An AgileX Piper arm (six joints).
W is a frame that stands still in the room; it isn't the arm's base.
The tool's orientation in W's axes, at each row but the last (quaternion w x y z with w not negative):
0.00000 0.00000 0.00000 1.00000
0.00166 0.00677 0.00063 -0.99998
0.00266 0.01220 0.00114 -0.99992
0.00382 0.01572 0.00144 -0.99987
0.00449 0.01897 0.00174 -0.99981
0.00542 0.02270 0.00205 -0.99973
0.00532 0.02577 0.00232 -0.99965
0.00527 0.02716 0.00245 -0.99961
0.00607 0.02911 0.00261 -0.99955
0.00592 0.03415 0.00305 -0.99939
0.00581 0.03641 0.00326 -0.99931
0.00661 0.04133 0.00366 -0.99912
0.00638 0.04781 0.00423 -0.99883
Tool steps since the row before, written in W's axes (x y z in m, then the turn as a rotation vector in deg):
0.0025 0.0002 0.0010 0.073 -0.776 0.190
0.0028 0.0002 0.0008 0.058 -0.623 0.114
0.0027 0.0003 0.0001 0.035 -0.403 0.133
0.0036 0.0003 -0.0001 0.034 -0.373 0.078
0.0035 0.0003 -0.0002 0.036 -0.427 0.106
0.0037 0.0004 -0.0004 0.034 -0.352 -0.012
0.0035 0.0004 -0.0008 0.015 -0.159 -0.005
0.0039 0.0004 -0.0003 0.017 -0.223 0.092
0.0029 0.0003 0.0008 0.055 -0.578 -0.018
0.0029 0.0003 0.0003 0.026 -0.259 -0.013
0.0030 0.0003 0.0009 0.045 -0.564 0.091
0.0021 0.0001 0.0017 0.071 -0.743 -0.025
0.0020 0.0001 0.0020 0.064 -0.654 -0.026
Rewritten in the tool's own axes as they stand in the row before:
-0.0025 -0.0002 0.0010 -0.073 0.776 0.190
-0.0028 -0.0002 0.0008 -0.057 0.623 0.114
-0.0027 -0.0003 0.0000 -0.036 0.403 0.133
-0.0036 -0.0003 -0.0002 -0.034 0.373 0.078
-0.0035 -0.0003 -0.0003 -0.036 0.427 0.106
-0.0037 -0.0004 -0.0006 -0.030 0.352 -0.012
-0.0035 -0.0004 -0.0010 -0.013 0.159 -0.005
-0.0039 -0.0004 -0.0005 -0.020 0.223 0.092
-0.0029 -0.0003 0.0006 -0.047 0.579 -0.018
-0.0029 -0.0003 0.0001 -0.022 0.259 -0.013
-0.0031 -0.0003 0.0007 -0.045 0.564 0.091
-0.0022 -0.0001 0.0015 -0.059 0.744 -0.025
-0.0022 -0.0001 0.0018 -0.053 0.655 -0.026

